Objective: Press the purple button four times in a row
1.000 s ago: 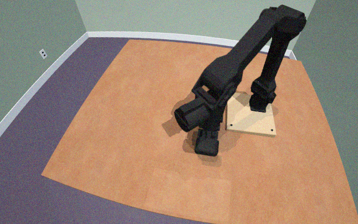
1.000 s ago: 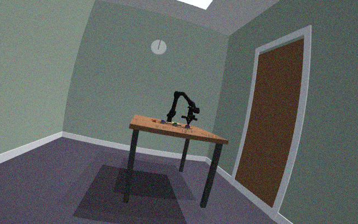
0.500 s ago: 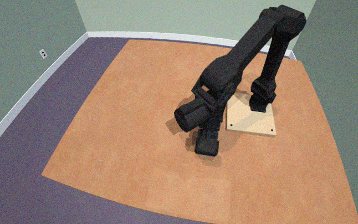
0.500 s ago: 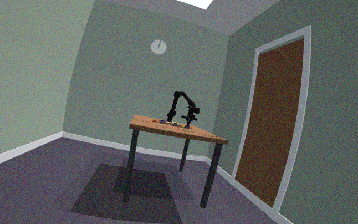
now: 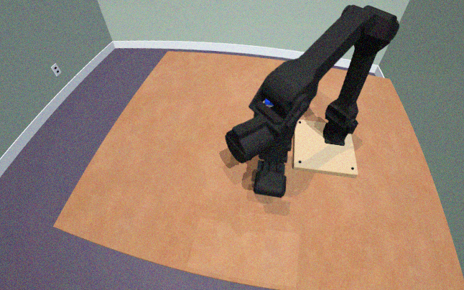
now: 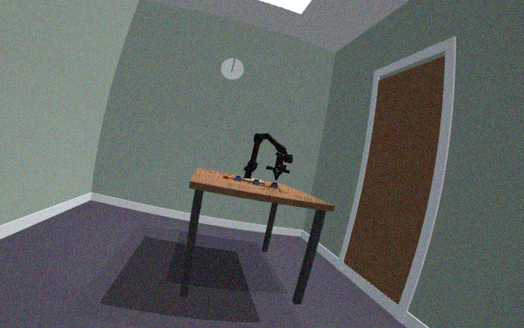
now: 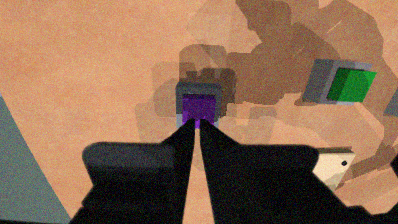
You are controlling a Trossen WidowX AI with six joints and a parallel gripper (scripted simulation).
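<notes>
My gripper tip is now 30 mm above the purple button. Round my gripper tip: green button: 160 mm to the right, 40 mm ahead, 30 mm below.
</notes>
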